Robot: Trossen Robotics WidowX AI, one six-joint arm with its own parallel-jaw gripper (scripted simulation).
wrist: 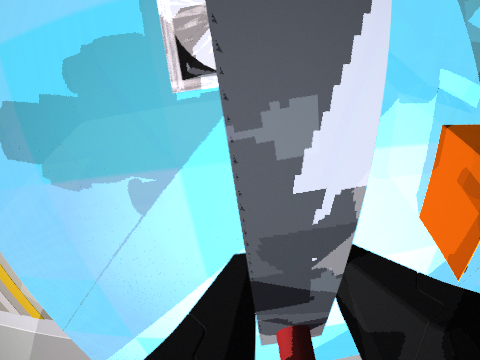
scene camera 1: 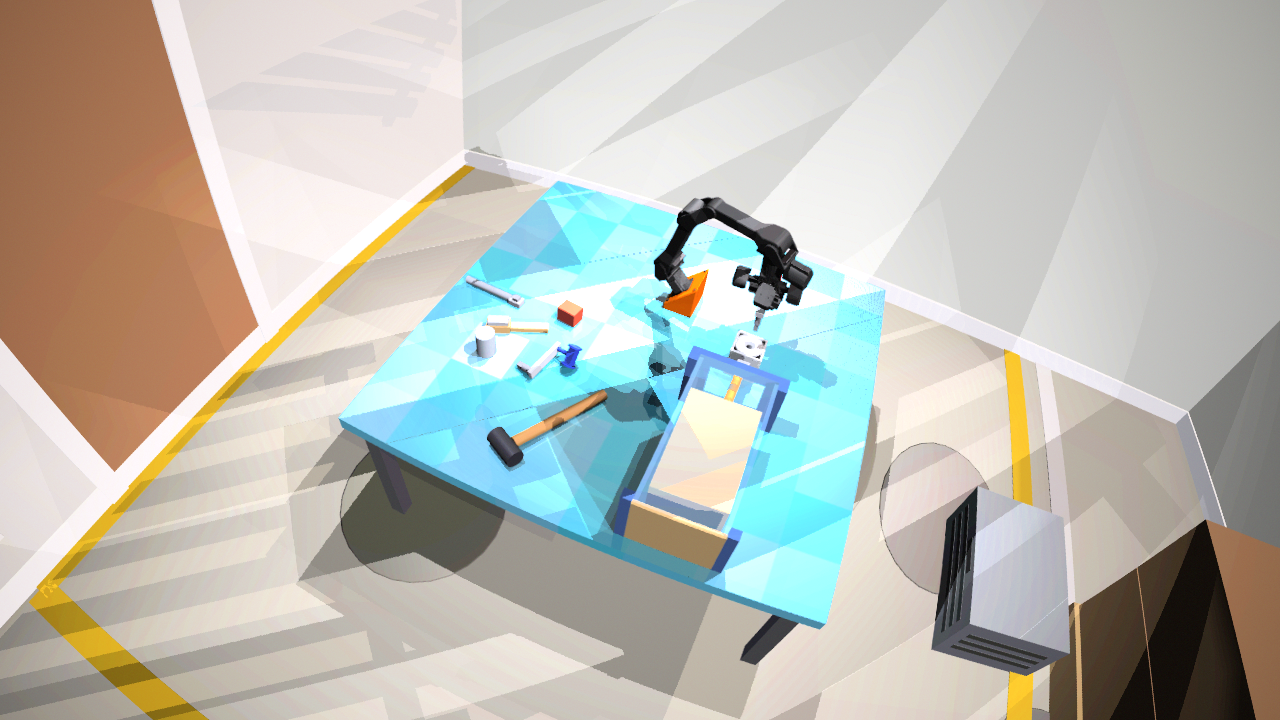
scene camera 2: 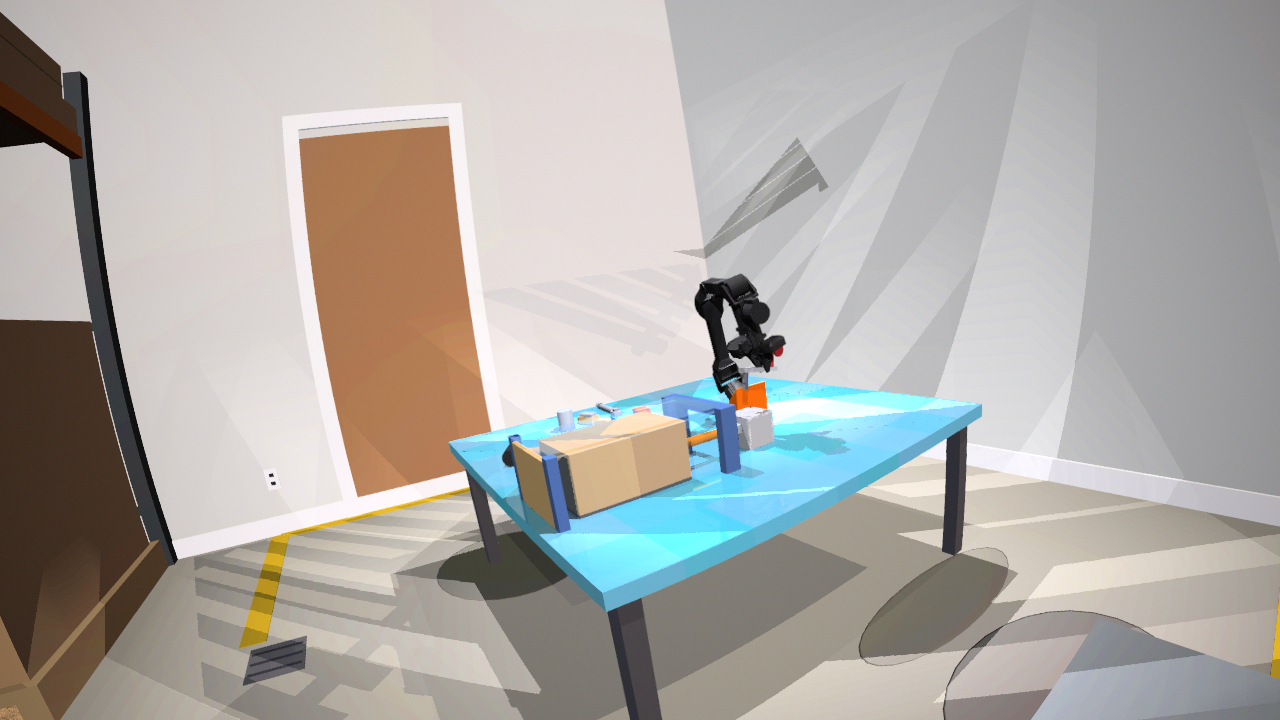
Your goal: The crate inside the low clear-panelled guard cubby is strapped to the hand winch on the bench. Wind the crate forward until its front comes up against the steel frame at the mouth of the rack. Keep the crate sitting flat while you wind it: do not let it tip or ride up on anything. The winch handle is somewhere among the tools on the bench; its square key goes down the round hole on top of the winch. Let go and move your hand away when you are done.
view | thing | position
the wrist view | my gripper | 287, 259
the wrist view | winch handle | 302, 94
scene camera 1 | my gripper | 763, 303
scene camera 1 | mallet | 506, 447
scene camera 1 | clear-panelled cubby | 686, 503
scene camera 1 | grey winch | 751, 348
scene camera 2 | my gripper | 764, 372
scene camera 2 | clear-panelled cubby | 573, 472
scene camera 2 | grey winch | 757, 424
